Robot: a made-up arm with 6 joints. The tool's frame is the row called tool. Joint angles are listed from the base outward. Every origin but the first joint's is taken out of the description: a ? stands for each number. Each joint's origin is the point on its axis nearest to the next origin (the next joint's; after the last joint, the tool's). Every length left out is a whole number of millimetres.
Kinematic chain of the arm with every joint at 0, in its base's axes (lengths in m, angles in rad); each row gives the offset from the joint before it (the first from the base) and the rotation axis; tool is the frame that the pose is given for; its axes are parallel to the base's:
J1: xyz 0 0 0.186 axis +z
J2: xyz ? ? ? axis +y
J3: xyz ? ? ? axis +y
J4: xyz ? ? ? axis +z
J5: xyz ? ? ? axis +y
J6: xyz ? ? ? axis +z
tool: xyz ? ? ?
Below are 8 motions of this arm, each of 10 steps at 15 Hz.
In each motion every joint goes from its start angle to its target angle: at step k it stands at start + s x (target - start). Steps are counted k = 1, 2, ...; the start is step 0. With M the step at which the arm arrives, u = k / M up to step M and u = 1 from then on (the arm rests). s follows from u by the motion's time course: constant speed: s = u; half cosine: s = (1 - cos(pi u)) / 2; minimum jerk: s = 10 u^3 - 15 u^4 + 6 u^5.
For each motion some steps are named. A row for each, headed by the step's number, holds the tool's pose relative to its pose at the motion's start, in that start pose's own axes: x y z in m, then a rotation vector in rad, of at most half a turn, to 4 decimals.
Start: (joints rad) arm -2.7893 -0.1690 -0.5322 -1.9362 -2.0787 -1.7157
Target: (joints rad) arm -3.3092 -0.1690 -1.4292 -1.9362 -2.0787 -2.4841
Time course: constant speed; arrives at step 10
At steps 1, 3, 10:
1: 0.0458 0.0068 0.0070 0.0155 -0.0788 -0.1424
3: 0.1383 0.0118 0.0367 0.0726 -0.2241 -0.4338
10: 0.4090 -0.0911 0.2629 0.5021 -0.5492 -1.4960

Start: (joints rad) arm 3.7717 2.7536 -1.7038 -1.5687 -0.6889 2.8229
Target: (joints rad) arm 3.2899 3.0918 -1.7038 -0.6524 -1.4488 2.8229
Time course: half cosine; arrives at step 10
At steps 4, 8, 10:
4: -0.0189 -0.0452 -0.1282 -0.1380 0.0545 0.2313
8: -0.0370 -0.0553 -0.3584 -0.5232 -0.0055 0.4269
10: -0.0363 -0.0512 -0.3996 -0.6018 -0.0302 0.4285

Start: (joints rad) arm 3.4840 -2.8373 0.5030 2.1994 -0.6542 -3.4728
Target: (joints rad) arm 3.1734 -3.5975 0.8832 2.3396 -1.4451 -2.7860
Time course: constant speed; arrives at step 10
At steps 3, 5, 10:
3: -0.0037 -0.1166 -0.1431 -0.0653 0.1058 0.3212
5: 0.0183 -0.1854 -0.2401 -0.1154 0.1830 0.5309
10: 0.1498 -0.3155 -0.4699 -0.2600 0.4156 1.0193

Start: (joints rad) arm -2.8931 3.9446 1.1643 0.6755 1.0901 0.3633
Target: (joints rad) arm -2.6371 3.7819 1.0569 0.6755 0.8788 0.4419
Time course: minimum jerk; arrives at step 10
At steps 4, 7, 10:
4: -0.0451 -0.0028 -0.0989 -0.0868 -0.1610 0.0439
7: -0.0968 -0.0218 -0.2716 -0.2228 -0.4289 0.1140
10: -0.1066 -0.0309 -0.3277 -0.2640 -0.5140 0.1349

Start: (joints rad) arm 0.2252 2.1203 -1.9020 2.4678 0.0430 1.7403
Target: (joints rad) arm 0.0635 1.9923 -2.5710 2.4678 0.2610 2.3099
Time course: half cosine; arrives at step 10
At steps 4, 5, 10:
4: 0.1082 -0.1599 -0.0017 0.3224 0.0884 0.1250
5: 0.1484 -0.2317 -0.0207 0.4729 0.1014 0.1736
10: 0.2361 -0.4425 -0.1510 0.9650 0.0289 0.2886

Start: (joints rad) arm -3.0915 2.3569 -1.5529 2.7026 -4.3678 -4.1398
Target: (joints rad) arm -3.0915 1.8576 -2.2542 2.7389 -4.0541 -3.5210
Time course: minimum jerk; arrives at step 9
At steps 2, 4, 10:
2: 0.0287 0.0052 0.0392 0.0824 -0.0692 0.0098
4: 0.1188 -0.0080 0.2044 0.3844 -0.4068 0.0494
10: 0.1558 -0.1418 0.4533 0.7178 -1.2064 0.0522

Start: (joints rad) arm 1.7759 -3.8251 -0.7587 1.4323 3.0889 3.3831
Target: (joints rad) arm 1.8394 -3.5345 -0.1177 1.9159 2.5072 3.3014
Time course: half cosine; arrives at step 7
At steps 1, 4, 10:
1: 0.0154 0.0227 0.0063 0.0502 0.0082 -0.0244
4: 0.1702 0.2611 0.1397 0.6742 0.1721 -0.1825
10: 0.2466 0.4008 0.2858 1.1322 0.3531 -0.1436

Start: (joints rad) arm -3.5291 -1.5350 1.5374 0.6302 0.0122 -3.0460
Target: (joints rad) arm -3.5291 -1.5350 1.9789 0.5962 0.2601 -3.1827
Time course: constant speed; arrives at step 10
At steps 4, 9, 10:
4: -0.1064 0.0844 -0.0126 -0.1202 -0.2348 -0.0615
9: -0.2332 0.1847 -0.0655 -0.2517 -0.5388 -0.1211
10: -0.2571 0.2035 -0.0808 -0.2755 -0.6008 -0.1303

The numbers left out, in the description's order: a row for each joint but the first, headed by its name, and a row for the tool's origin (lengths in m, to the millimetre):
J2: 0 0.026 0
J3: 0 0 0.544
J4: 0 0 0.583
J5: 0 0 0
J6: 0 0 0.13
tool: 0 0 0

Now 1 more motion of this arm.
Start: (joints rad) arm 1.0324 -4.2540 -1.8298 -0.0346 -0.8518 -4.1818
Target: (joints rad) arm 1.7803 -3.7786 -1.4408 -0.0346 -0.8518 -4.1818
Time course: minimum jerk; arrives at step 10
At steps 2, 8, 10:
2: 0.0165 -0.0209 -0.0273 0.0306 -0.0461 0.0364
8: 0.5697 -0.1170 -0.3879 0.5797 -0.5234 0.7222
10: 0.6166 -0.1015 -0.4039 0.6198 -0.5373 0.7734

